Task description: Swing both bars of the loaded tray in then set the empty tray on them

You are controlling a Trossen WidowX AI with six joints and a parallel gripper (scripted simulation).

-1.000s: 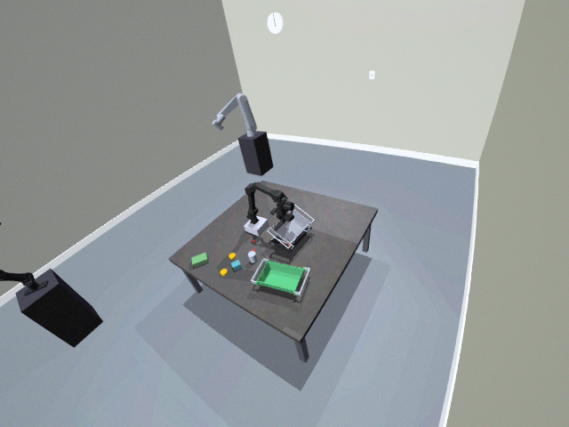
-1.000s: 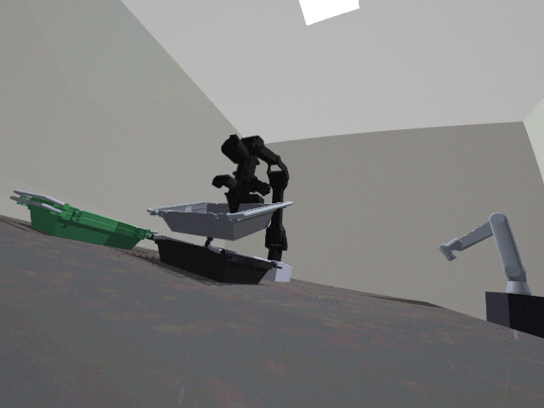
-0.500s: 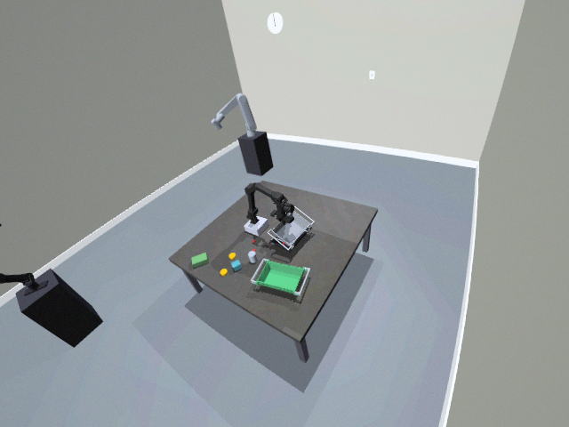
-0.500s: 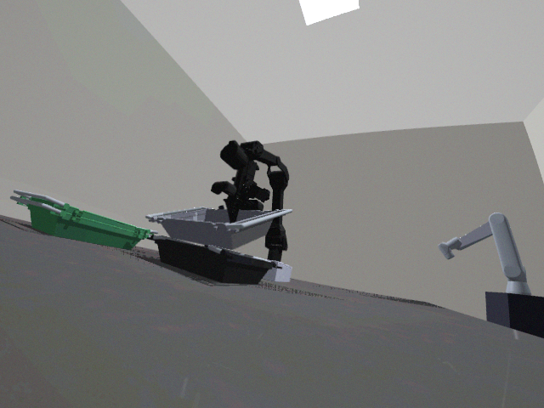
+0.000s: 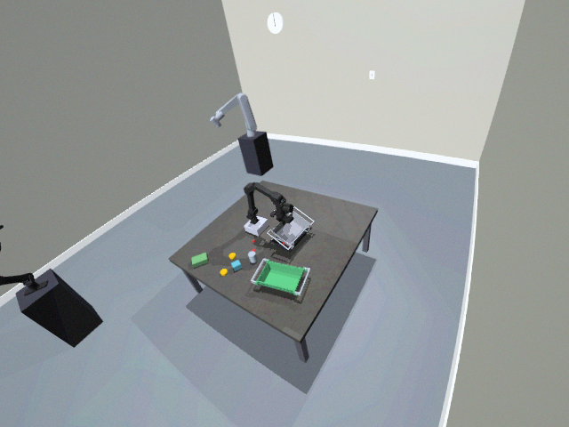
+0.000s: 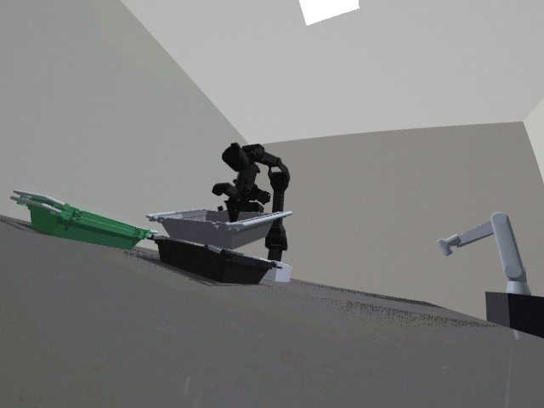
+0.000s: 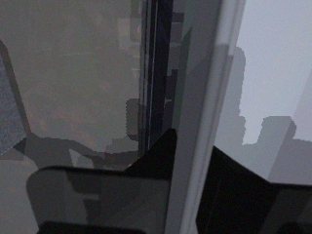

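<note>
Right now the grey tray is 80 mm ahead of my gripper tip. The rest, counted from my gripper tip: red block: 210 mm behind, 160 mm to the right, 130 mm below; then cyan cube: 420 mm to the right, 150 mm behind, 110 mm below; then grey cylinder: 310 mm to the right, 100 mm below, 90 mm behind.
</note>
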